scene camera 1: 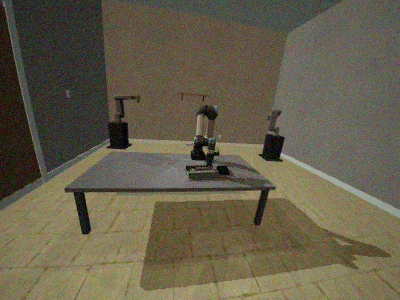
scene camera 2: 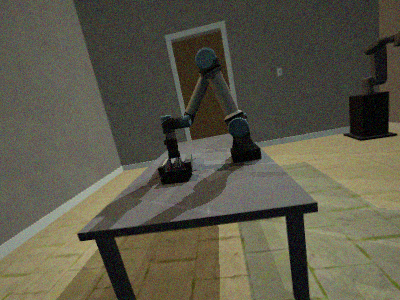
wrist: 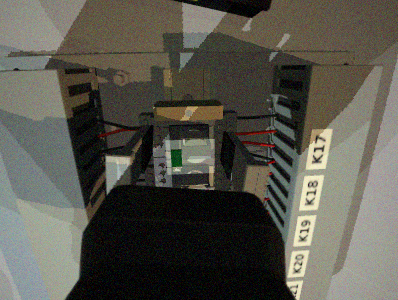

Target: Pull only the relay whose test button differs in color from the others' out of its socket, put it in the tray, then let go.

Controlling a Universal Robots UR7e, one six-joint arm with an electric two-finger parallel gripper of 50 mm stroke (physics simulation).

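Places are measured from the arm's base along level axes (x ahead, y left, z up), in millimetres.
Where they show: gripper, fingertip midpoint: (scene camera 2: 176, 167) (wrist: 187, 142); arm's base, link origin: (scene camera 1: 197, 152) (scene camera 2: 243, 147).
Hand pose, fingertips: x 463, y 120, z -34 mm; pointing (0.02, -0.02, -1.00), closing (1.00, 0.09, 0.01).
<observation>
Each offset is from my fingertips to the top centre of the thing. "pt": to the spot under its first point. Level surfaces: height alone.
A clear relay {dx +0, dy +4, dz +39 mm} (wrist: 197, 145) with a green test button {dx -7, dy +2, dz +39 mm} (wrist: 176, 158) stands in its socket in the wrist view. My gripper (wrist: 187, 142) (scene camera 1: 209, 165) (scene camera 2: 174, 162) is open, pointing down, with one finger on each side of this relay and gaps between. The black gripper body hides the lower part of the row, so no other relay's button colour can be read. The black tray {pt dx -73, dy +162, dz -27 mm} (scene camera 1: 223, 170) (scene camera 2: 175, 176) stands at the end of the relay panel (scene camera 1: 202, 176); its edge also shows at the top of the wrist view (wrist: 230, 6).
Slotted wiring ducts {dx -66, dy -113, dz +33 mm} (wrist: 80, 135) {pt dx +69, dy +11, dz +13 mm} (wrist: 287, 150) run along both sides of the relay row, with red and black wires. The right duct has labels K17 to K20. A tan end block {dx -4, dy +23, dz +10 mm} (wrist: 188, 111) closes the row's upper end. All stands on the grey table {dz -30 mm} (scene camera 1: 125, 172) (scene camera 2: 250, 190).
</observation>
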